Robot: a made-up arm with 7 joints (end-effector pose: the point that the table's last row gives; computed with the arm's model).
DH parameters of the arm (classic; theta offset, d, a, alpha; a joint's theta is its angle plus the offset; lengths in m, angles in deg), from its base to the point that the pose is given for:
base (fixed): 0 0.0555 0 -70
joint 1: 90 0.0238 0.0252 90
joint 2: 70 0.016 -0.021 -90
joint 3: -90 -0.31 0.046 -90
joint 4: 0 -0.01 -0.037 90
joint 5: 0 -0.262 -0.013 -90
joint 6: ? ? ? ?
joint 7: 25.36 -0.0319 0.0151 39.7
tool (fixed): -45.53 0.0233 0 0
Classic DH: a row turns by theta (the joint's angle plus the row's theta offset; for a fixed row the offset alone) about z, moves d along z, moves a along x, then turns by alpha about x.
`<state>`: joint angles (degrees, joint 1 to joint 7).
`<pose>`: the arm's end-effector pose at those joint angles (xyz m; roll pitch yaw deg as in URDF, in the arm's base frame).
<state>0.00 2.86 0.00 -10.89 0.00 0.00 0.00</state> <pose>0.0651 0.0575 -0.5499 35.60 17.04 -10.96</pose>
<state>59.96 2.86 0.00 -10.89 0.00 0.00 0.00</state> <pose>-0.4769 -0.0238 -0.3266 36.18 73.05 11.84</pose>
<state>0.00 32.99 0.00 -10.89 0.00 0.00 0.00</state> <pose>0.0651 0.3500 -0.4569 67.27 20.16 -0.61</pose>
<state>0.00 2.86 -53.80 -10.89 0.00 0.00 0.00</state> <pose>0.0595 0.0106 -0.5522 33.92 19.08 -65.22</pose>
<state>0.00 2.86 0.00 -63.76 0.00 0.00 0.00</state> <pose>0.2874 0.0518 -0.4364 47.56 -34.52 -15.82</pose>
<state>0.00 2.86 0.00 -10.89 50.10 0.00 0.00</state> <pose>0.0485 0.0376 -0.5541 25.70 16.66 35.42</pose>
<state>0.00 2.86 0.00 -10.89 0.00 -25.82 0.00</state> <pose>0.0708 0.0573 -0.5474 40.67 -8.25 -11.87</pose>
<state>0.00 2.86 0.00 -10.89 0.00 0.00 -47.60</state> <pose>0.0536 0.0451 -0.5527 42.07 23.74 -55.48</pose>
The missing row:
joint 6: 0 0.035 -0.02 90
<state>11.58 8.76 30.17 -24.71 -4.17 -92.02 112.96</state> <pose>-0.0145 0.2086 -0.5292 -75.64 -13.58 88.92</pose>
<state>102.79 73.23 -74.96 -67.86 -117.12 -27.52 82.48</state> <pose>-0.5297 0.1241 0.1446 -71.96 -25.83 -97.85</pose>
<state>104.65 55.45 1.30 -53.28 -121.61 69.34 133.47</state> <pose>-0.4455 0.2958 -0.0115 106.35 42.42 -18.47</pose>
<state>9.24 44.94 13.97 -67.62 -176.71 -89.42 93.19</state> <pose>0.2373 0.3516 -0.3287 -16.02 61.33 -110.80</pose>
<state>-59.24 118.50 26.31 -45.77 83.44 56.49 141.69</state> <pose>0.0359 0.4680 0.4197 -121.03 28.59 55.96</pose>
